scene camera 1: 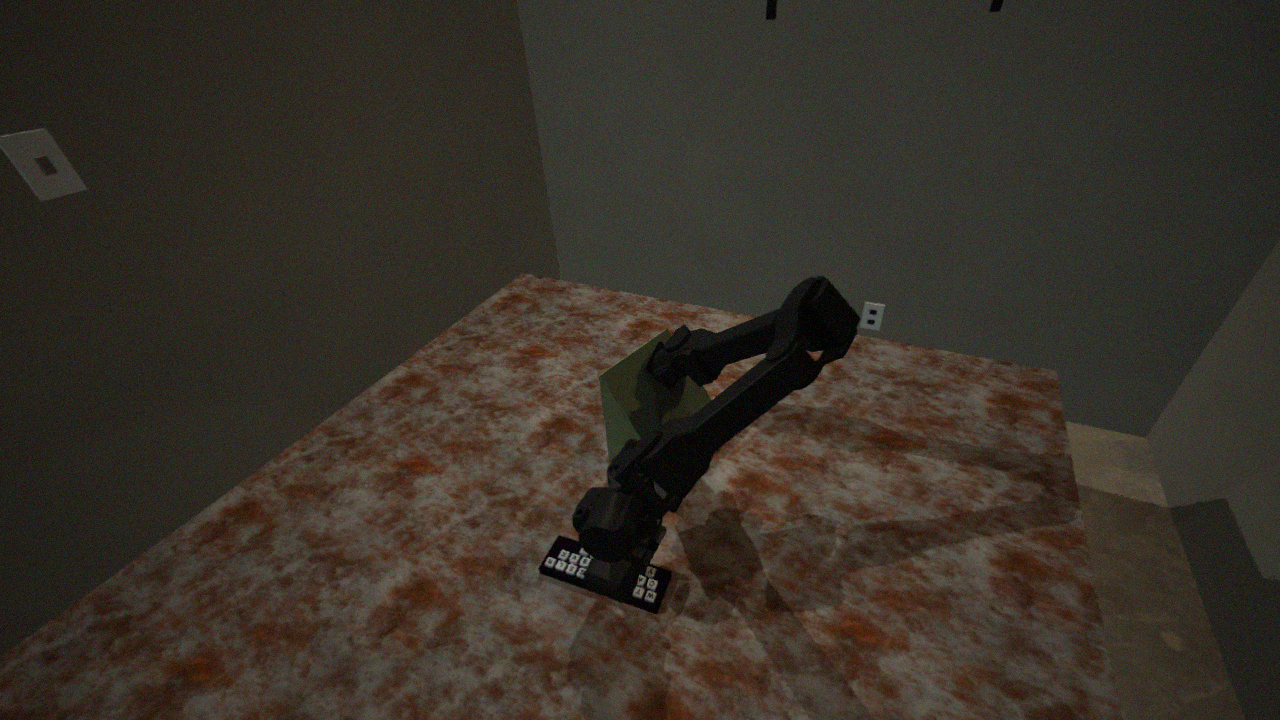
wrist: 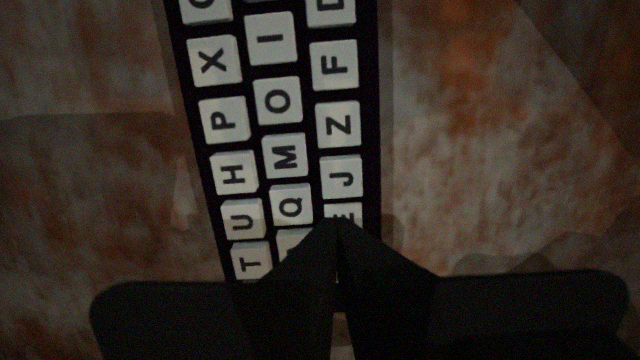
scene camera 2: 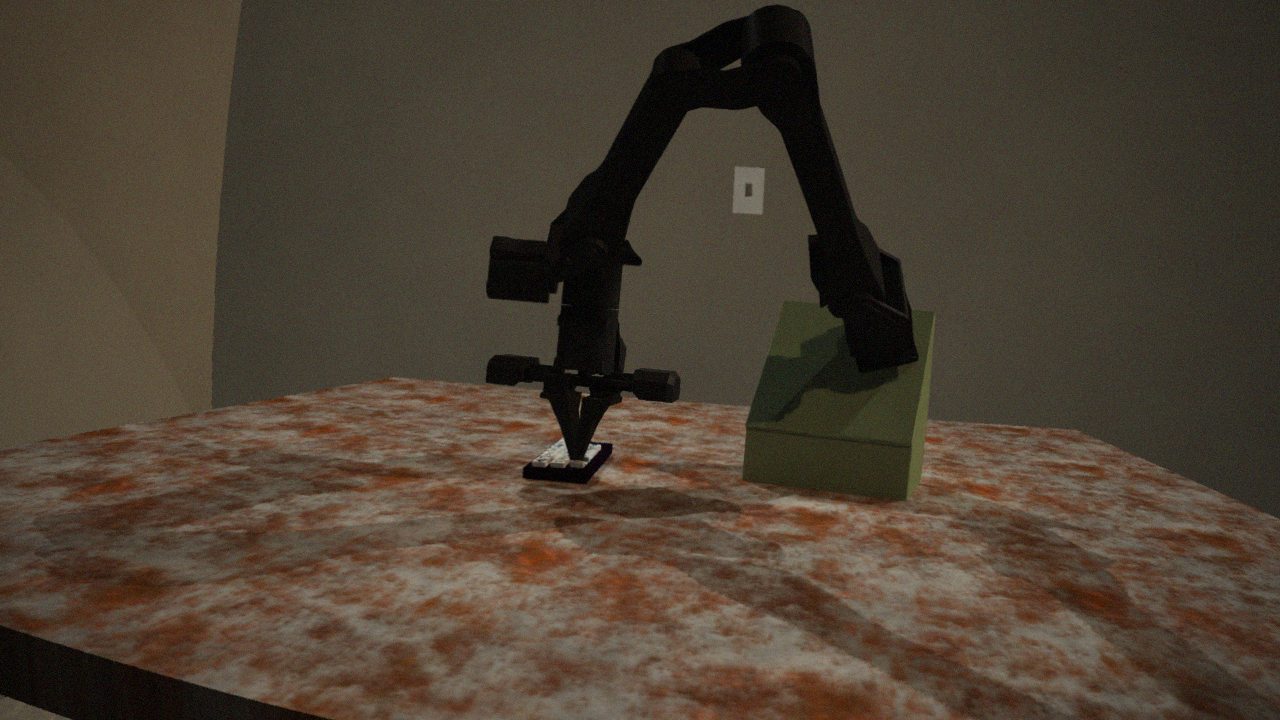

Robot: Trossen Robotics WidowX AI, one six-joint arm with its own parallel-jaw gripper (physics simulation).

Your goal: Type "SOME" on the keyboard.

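Pixels of known places: gripper, fingertip midpoint: (scene camera 1: 640, 572) (wrist: 334, 229) (scene camera 2: 576, 463); arm's base, origin of the base link: (scene camera 1: 665, 366) (scene camera 2: 882, 344).
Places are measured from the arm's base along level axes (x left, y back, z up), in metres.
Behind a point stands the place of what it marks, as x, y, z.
The black keyboard (scene camera 1: 617, 592) (scene camera 2: 556, 474) {0.133, -0.309, -0.142} (wrist: 371, 100) {0.045, -0.289, -0.138} lies flat on the table, with white letter keys. My gripper (scene camera 2: 580, 454) {0.091, -0.300, -0.138} (wrist: 334, 229) {0.091, -0.300, -0.138} is shut and empty, pointing down with its fingertips over the E key (wrist: 342, 208) {0.082, -0.297, -0.137}. They cover part of that key. The tips are at or very near its top; contact is hard to tell. In the wrist view the O key (wrist: 278, 101) {0.045, -0.317, -0.133} and the M key (wrist: 284, 156) {0.062, -0.316, -0.133} are uncovered, ahead of the fingers in the middle row. The S key does not show there. In scene view 1 the arm hides the fingertips and the keyboard's middle.
A green block with a sloped top (scene camera 1: 617, 407) {-0.033, -0.117, -0.013} (scene camera 2: 827, 461) {0.063, -0.052, -0.118} stands on the mottled red and white table (scene camera 1: 402, 537) {-0.287, -0.390, -0.149} (scene camera 2: 447, 582) {0.461, -0.288, -0.149}, and the arm's base is on its slope. The J key (wrist: 341, 177) {0.069, -0.298, -0.133} and Q key (wrist: 291, 204) {0.079, -0.315, -0.133} are close to the fingertips.
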